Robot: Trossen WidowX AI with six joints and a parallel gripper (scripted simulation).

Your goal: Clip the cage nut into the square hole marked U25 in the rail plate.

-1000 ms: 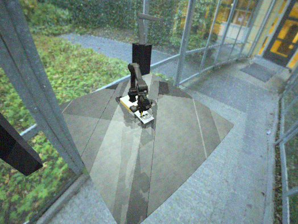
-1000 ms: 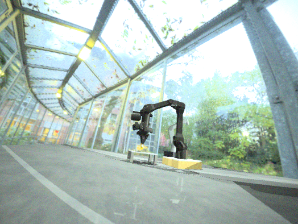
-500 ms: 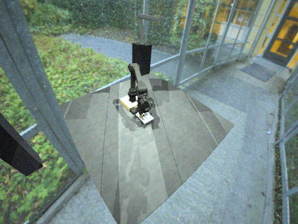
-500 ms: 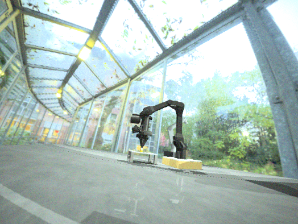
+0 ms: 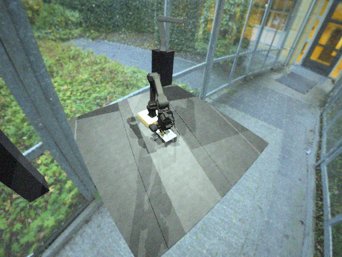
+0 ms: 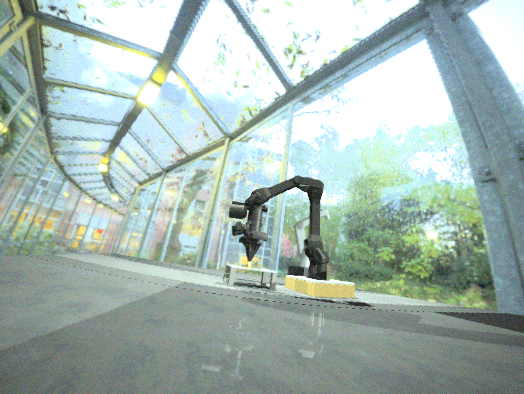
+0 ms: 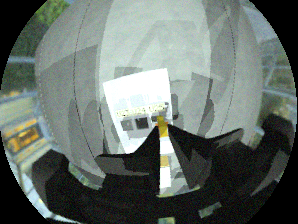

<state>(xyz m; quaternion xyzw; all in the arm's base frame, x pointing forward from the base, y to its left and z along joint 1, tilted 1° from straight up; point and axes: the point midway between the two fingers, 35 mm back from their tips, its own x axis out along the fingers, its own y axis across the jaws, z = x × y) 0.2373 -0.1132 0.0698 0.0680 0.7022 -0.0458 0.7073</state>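
Right now the yellow cage nut is 1 cm below my gripper tip. Round my gripper tip: label strip 3 cm ahead, 3 cm to the left, 2 cm below.
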